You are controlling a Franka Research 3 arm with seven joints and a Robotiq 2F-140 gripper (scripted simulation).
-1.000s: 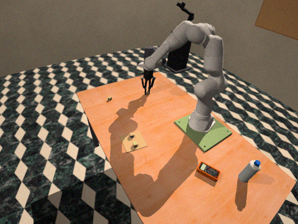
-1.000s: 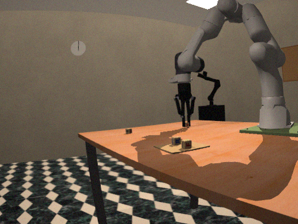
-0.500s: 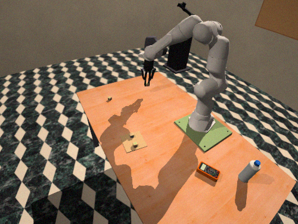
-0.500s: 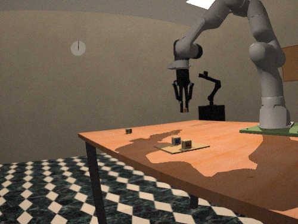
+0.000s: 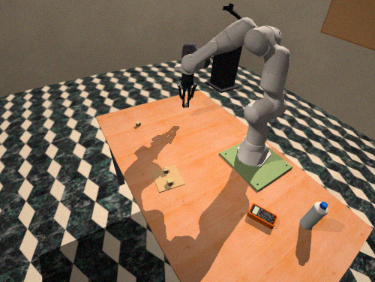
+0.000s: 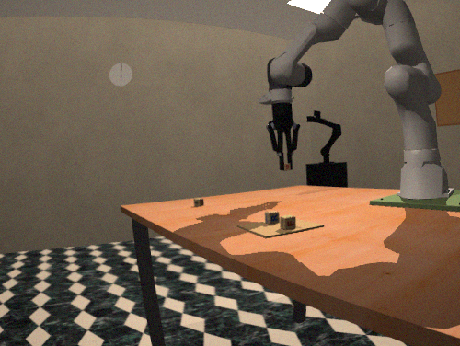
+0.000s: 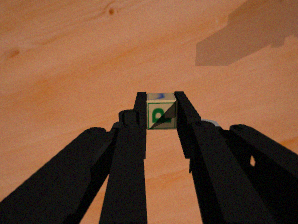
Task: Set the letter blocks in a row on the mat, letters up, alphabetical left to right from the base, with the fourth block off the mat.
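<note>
The tan mat is 390 mm to the left of my hand, 380 mm ahead of it and 130 mm below it. The rest, counted from my hand: multimeter: 830 mm to the left, 140 mm ahead, 120 mm below.
</note>
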